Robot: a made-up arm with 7 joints. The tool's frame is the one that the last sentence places.
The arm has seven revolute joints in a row. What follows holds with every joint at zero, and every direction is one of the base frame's.
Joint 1 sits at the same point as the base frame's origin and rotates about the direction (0.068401, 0.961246, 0.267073), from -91.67 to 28.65 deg.
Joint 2 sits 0.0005 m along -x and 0.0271 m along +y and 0.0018 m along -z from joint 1 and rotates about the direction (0.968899, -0.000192, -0.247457), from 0 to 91.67 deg.
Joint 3 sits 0.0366 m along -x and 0.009 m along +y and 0.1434 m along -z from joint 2 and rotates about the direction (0.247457, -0.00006, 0.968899), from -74.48 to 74.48 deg.
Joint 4 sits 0.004 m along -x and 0.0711 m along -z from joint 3 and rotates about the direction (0.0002, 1, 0.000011), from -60 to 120 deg.
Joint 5 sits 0.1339 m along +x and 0.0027 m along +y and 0.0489 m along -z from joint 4 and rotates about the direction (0.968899, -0.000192, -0.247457), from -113 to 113 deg.
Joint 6 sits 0.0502 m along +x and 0.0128 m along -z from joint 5 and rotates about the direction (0.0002, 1, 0.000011), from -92.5 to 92.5 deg.
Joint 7 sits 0.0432 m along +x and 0.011 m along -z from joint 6 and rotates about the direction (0.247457, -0.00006, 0.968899), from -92.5 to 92.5 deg.
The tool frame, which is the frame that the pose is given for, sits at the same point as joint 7; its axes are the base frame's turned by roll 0, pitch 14.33 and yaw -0.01 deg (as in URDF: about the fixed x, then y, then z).
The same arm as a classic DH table. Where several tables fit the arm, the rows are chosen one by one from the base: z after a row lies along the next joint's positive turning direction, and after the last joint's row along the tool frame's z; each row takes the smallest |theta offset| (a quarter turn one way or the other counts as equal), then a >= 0, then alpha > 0; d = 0 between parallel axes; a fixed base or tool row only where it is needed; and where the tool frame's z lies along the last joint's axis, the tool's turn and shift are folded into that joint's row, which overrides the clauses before.
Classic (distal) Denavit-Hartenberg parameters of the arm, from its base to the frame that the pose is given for. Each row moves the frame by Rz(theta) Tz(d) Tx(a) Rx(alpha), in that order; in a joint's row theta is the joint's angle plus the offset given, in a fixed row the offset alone. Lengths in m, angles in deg.
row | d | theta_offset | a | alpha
base (fixed) | 0 | -4.07 | 0 | -74.51
joint 1 | 0.0255 | -75.12 | -0.0093 | -90
joint 2 | 0 | 74 | -0.009 | 90
joint 3 | -0.2179 | 90 | 0.0137 | -90
joint 4 | 0.0027 | 90 | 0.0142 | 90
joint 5 | 0.1936 | 0 | 0 | -90
joint 6 | 0 | -90 | 0.0446 | 90
joint 7 | 0 | 0 | 0 | 0
Joint limits (deg, base to tool): -91.67..28.65 0..91.67 -74.48..74.48 -60..120 -113..113 -92.5..92.5 -92.5..92.5

